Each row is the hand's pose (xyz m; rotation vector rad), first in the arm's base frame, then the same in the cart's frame.
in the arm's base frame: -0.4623 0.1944 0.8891 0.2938 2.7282 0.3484
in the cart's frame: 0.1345 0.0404 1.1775 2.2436 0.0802 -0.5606
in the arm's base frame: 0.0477 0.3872 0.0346 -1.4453 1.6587 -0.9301
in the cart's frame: -0.3456 -0.6920 0.6669 -1.6230 -1.4682 1.7397
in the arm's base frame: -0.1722 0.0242 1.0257 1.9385 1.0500 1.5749
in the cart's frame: -0.1838 0.1684 1.2962 0.6934 -1.3128 0.0725
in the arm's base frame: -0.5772 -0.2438 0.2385 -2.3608 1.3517 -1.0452
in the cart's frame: 0.0161 0.0992 0.3958 -1.0133 -2.0908 1.1105
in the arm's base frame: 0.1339 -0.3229 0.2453 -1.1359 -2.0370 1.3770
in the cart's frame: -0.6694 -0.0295 0.5558 -2.4381 0.6850 -0.4057
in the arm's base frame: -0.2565 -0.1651 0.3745 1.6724 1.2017 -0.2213
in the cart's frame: -0.2379 0.0154 0.6324 1.5910 -1.9934 -1.0464
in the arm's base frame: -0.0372 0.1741 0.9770 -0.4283 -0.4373 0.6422
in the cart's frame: -0.2573 -0.0160 1.3568 -1.0226 -0.0937 -2.1360
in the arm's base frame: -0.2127 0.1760 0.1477 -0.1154 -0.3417 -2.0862
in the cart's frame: -0.1730 -0.3902 0.6009 -0.0590 0.3981 1.3231
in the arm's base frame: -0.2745 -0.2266 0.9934 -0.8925 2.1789 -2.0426
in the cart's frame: -0.1857 0.3849 1.1303 -1.9027 -0.7975 0.6414
